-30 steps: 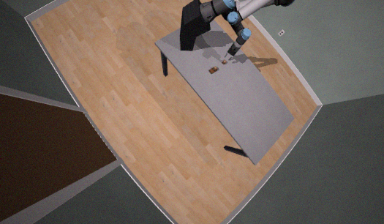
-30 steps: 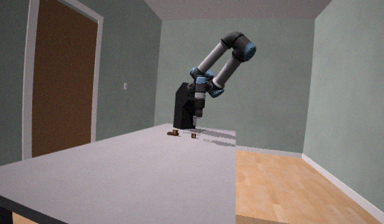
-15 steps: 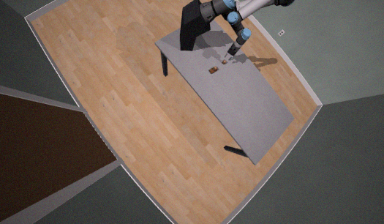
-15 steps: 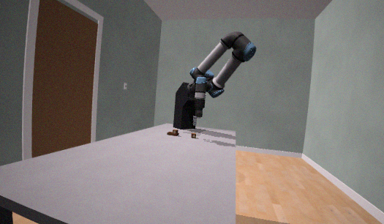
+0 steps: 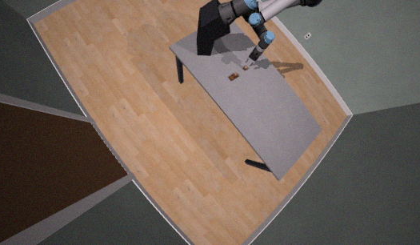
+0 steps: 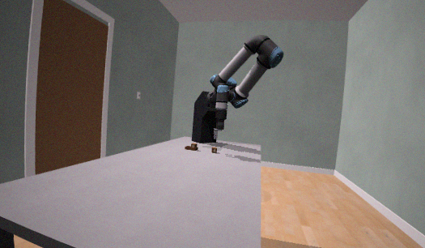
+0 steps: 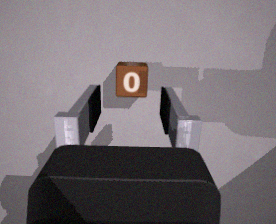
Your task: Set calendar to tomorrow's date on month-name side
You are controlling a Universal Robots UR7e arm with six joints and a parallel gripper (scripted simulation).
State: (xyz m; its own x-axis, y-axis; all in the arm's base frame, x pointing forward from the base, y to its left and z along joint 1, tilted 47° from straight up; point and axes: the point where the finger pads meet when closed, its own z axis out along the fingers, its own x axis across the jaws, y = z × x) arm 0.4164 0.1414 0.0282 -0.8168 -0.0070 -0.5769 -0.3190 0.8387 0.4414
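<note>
My hand is 90 mm above the brown wooden cube. From my hand the other things lie so: calendar tray 10 mm ahead, 160 mm to the right, 100 mm below.
</note>
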